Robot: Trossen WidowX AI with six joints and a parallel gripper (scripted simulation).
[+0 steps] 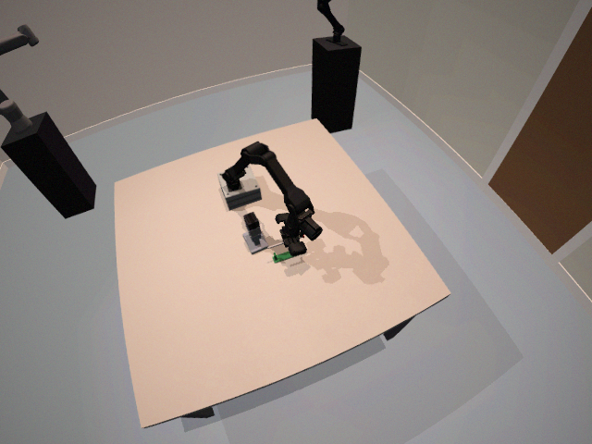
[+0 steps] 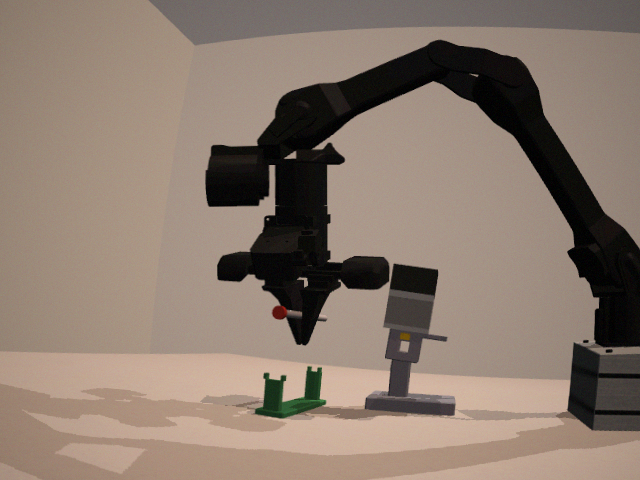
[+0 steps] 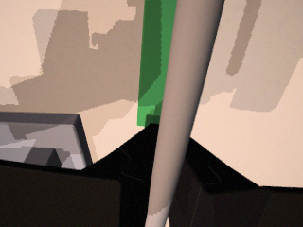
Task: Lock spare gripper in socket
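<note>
The cradle lies 50 mm below my gripper tip and 10 mm to the left of it. Round my gripper tip: spare gripper: 100 mm to the right, 100 mm behind, 50 mm above; socket: 110 mm behind, 100 mm to the right, 20 mm below.
</note>
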